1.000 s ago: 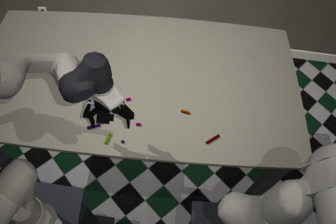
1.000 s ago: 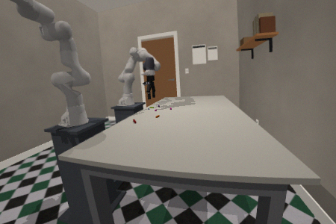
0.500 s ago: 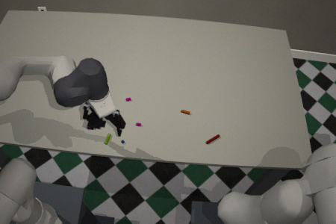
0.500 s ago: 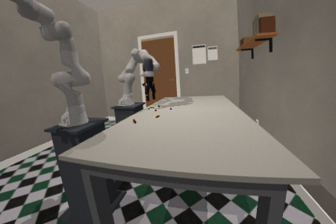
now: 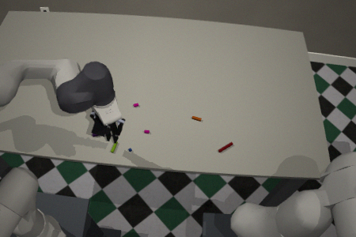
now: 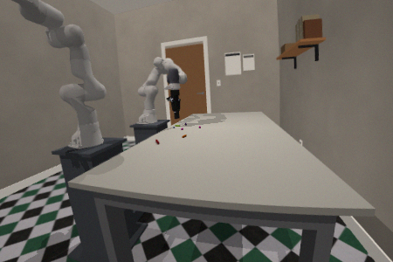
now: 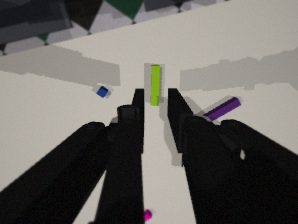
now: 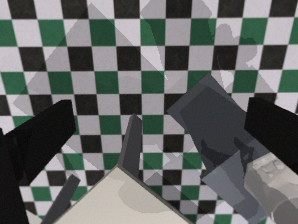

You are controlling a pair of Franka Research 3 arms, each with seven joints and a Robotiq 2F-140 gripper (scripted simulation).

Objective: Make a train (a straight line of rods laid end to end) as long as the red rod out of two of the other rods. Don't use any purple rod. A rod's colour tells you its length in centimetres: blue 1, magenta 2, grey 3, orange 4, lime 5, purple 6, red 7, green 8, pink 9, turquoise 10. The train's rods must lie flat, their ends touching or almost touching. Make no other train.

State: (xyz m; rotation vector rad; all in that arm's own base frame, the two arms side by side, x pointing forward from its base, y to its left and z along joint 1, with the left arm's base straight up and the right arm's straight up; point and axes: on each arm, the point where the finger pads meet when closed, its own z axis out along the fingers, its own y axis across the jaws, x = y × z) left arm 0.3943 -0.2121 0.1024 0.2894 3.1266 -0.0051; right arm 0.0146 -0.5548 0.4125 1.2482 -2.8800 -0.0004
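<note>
The lime rod is 100 mm below my left hand. The rest, counted from my left hand: small blue rod 10 mm behind, 70 mm to the right, 100 mm below; then orange rod 170 mm ahead, 330 mm to the right, 100 mm below; then purple rod 50 mm ahead, 80 mm to the left, 100 mm below.
</note>
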